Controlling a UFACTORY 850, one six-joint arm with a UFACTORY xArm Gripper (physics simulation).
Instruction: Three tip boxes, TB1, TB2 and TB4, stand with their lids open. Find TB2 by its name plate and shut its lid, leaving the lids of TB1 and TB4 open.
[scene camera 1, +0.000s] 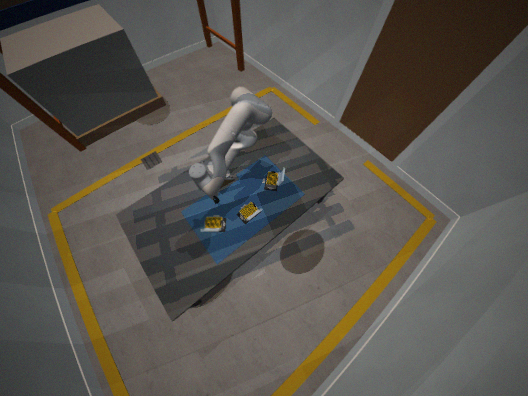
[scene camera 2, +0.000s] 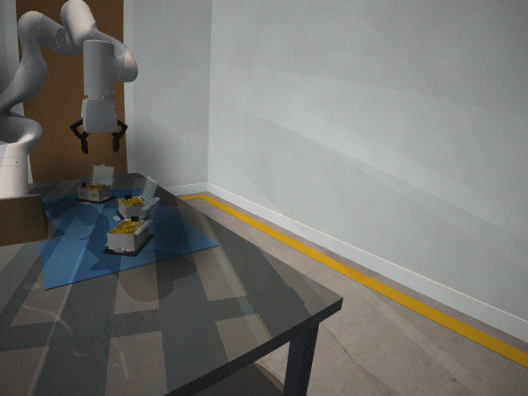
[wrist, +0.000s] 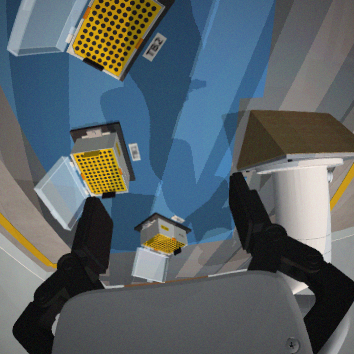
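TB2 (scene camera 1: 214, 223) (scene camera 2: 126, 239) (wrist: 118, 35) is a white tip box with yellow, dark-holed contents, nearest scene camera 2. Its name plate (wrist: 155, 47) reads TB2; its clear lid (wrist: 45, 25) (scene camera 2: 148, 212) is open. The middle box, TB1 (scene camera 1: 249, 212) (scene camera 2: 131, 206) (wrist: 102, 171), has an open lid (wrist: 64, 192) (scene camera 2: 148, 189). The far box, TB4 (scene camera 1: 272, 180) (scene camera 2: 93, 192) (wrist: 164, 240), has an open lid (wrist: 150, 265) (scene camera 2: 103, 175). Their plates are too small to read. My gripper (scene camera 1: 216, 199) (scene camera 2: 100, 149) (wrist: 165, 198) is open and empty, well above the boxes.
The boxes stand on a blue mat (scene camera 1: 220, 250) (scene camera 2: 65, 272) (wrist: 225, 30) on a dark table (scene camera 1: 170, 302) (scene camera 2: 200, 325). A brown block (scene camera 2: 22, 220) (wrist: 285, 132) stands beside the mat at the arm's base. A wall (scene camera 2: 375, 125) stands beyond the table.
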